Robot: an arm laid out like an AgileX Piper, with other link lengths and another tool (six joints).
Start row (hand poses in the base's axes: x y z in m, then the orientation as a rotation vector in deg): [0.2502, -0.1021, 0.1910, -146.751, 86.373, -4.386]
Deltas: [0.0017, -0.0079, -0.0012, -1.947, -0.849, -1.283]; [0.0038, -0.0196, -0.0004, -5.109, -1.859, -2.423]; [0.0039, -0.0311, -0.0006, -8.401, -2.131, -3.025]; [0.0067, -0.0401, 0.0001, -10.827, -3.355, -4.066]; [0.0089, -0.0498, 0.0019, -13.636, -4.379, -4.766]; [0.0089, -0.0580, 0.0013, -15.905, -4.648, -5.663]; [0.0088, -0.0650, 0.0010, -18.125, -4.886, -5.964]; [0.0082, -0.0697, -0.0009, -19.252, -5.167, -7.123]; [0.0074, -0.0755, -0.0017, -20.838, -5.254, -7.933]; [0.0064, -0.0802, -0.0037, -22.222, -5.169, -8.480]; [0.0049, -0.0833, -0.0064, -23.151, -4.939, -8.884]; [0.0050, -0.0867, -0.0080, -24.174, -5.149, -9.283]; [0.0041, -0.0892, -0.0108, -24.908, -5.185, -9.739]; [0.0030, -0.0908, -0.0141, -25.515, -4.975, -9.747]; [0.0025, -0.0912, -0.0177, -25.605, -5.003, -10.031]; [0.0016, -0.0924, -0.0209, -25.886, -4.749, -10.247]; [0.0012, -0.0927, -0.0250, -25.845, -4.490, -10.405]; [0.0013, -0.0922, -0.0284, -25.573, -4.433, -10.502]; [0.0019, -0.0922, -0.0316, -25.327, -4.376, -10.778]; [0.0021, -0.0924, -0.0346, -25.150, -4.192, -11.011]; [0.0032, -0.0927, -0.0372, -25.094, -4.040, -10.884]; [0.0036, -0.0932, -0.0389, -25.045, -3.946, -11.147]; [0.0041, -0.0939, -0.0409, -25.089, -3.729, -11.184]
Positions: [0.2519, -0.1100, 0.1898, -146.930, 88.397, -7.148]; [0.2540, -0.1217, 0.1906, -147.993, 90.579, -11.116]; [0.2541, -0.1332, 0.1904, -149.826, 92.367, -14.265]; [0.2569, -0.1422, 0.1911, -150.158, 94.046, -18.032]; [0.2591, -0.1519, 0.1929, 151.017, -95.431, 21.883]; [0.2591, -0.1601, 0.1923, 148.615, -95.257, 23.881]; [0.2590, -0.1671, 0.1920, 146.747, -94.325, 25.685]; [0.2584, -0.1718, 0.1901, 144.968, -95.118, 26.923]; [0.2576, -0.1776, 0.1893, 143.082, -95.154, 28.123]; [0.2566, -0.1823, 0.1873, 141.530, -94.960, 28.916]; [0.2551, -0.1854, 0.1846, 140.408, -94.854, 29.211]; [0.2552, -0.1888, 0.1830, 139.340, -94.715, 30.149]; [0.2543, -0.1913, 0.1802, 138.393, -94.804, 30.681]; [0.2532, -0.1929, 0.1769, 137.869, -94.416, 30.755]; [0.2527, -0.1933, 0.1733, 137.560, -94.698, 30.877]; [0.2518, -0.1945, 0.1701, 137.092, -94.755, 30.724]; [0.2514, -0.1948, 0.1660, 136.917, -94.944, 30.372]; [0.2515, -0.1943, 0.1626, 137.023, -95.225, 30.147]; [0.2521, -0.1943, 0.1594, 136.951, -95.699, 29.957]; [0.2523, -0.1945, 0.1564, 136.829, -96.068, 29.632]; [0.2534, -0.1948, 0.1538, 136.943, -95.940, 29.382]; [0.2538, -0.1953, 0.1521, 136.722, -96.271, 29.256]; [0.2543, -0.1960, 0.1501, 136.597, -96.266, 28.997]
